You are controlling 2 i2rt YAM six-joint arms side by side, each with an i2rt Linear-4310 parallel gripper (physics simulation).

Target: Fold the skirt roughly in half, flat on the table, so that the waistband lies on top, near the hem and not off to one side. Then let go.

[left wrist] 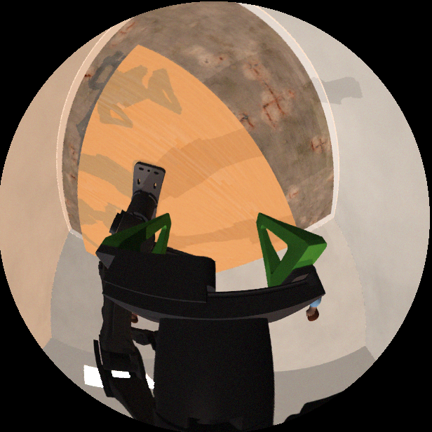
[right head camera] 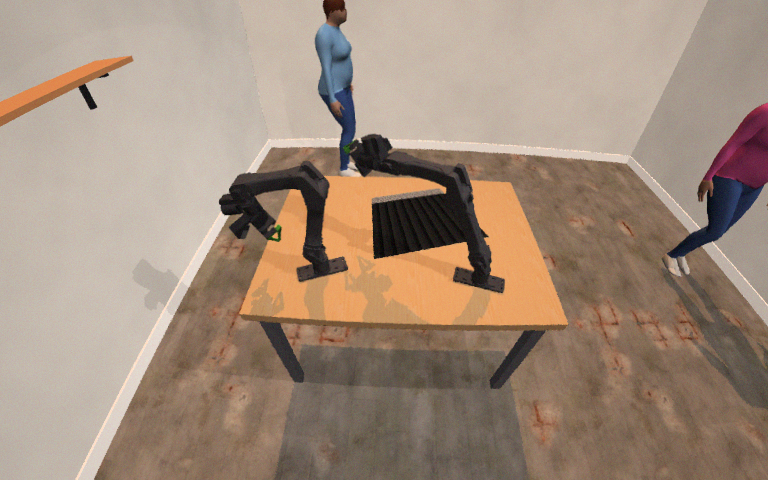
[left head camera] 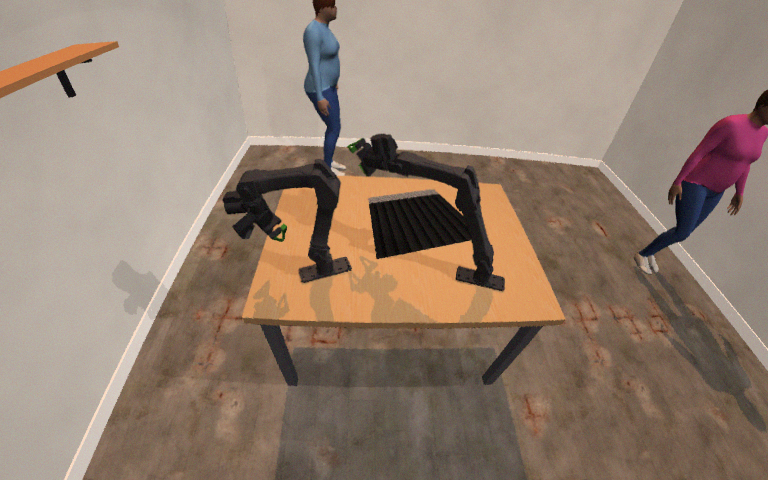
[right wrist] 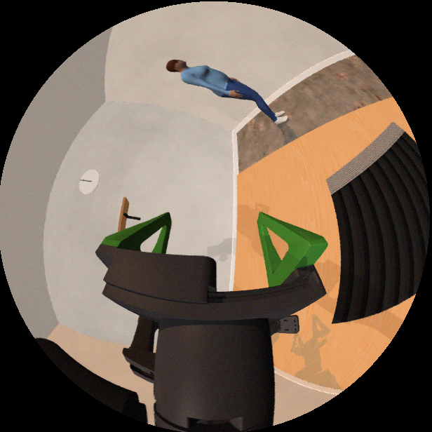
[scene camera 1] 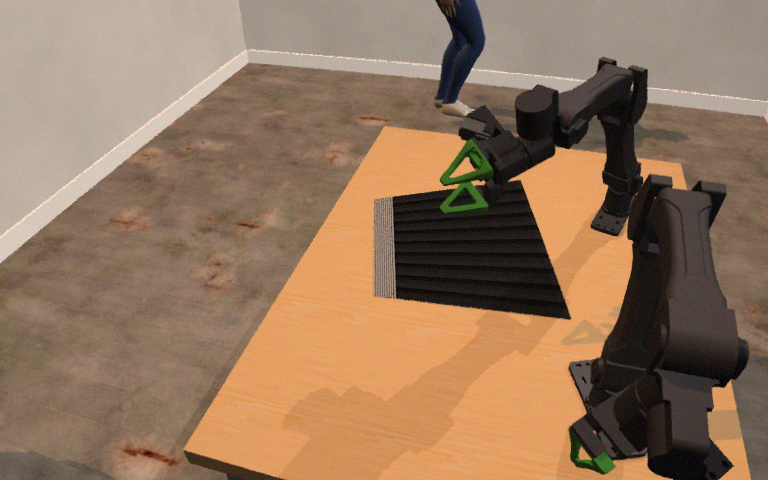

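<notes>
A black pleated skirt [left head camera: 416, 225] [right head camera: 410, 223] [scene camera 1: 470, 254] [right wrist: 380, 230] lies spread flat and unfolded on the table. Its grey waistband [left head camera: 403, 196] [right head camera: 404, 196] [scene camera 1: 384, 249] [right wrist: 365, 157] is at the far edge in the head views, and its wider hem is nearer the arm bases. My left gripper [left wrist: 213, 217] is open and empty, raised beside the skirt, over the table's left side in the left head view. My right gripper [scene camera 1: 465, 183] [right wrist: 214, 216] is open and empty, raised above the skirt and apart from it. The right arm hides part of the skirt in both head views.
The wooden table [left head camera: 396, 305] [right head camera: 396, 308] [scene camera 1: 271, 407] carries the left arm's base [left head camera: 325, 270] and the right arm's base [left head camera: 480, 278]. A person in blue [left head camera: 322, 62] stands behind the table. A person in pink [left head camera: 722, 152] stands at the right. A wooden shelf [left head camera: 56, 63] is on the left wall.
</notes>
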